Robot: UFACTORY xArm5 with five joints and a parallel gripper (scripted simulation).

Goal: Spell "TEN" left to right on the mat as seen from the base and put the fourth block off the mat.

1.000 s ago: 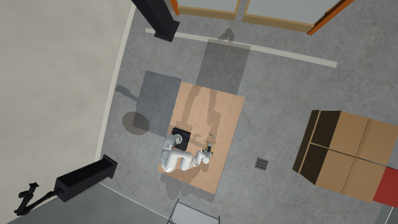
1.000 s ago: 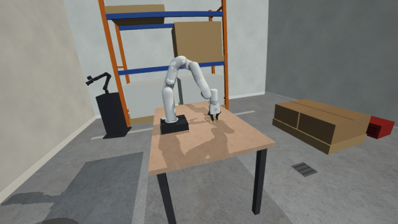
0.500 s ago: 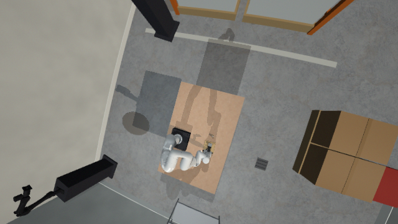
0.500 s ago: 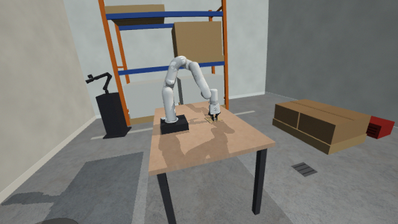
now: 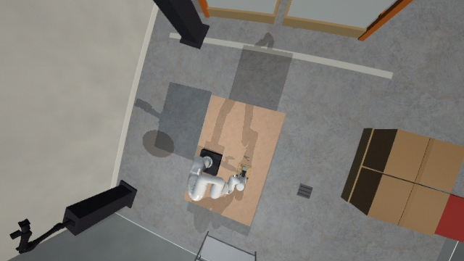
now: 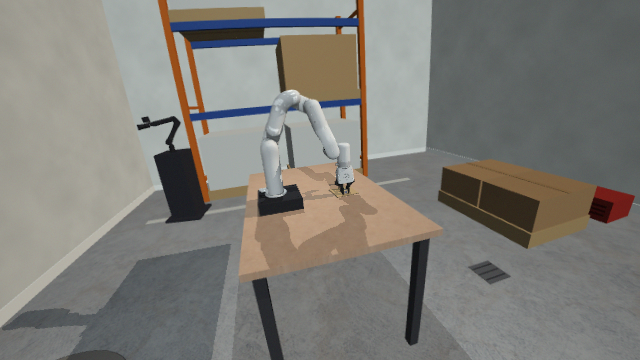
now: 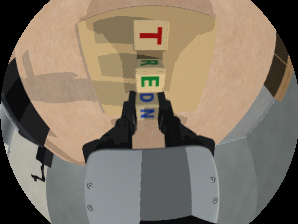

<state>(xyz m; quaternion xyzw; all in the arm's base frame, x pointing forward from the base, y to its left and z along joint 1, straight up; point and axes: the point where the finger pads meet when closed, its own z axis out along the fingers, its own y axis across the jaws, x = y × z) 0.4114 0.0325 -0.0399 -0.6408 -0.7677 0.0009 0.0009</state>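
My hand is 40 mm to the right of the tan mat and 20 mm above it.
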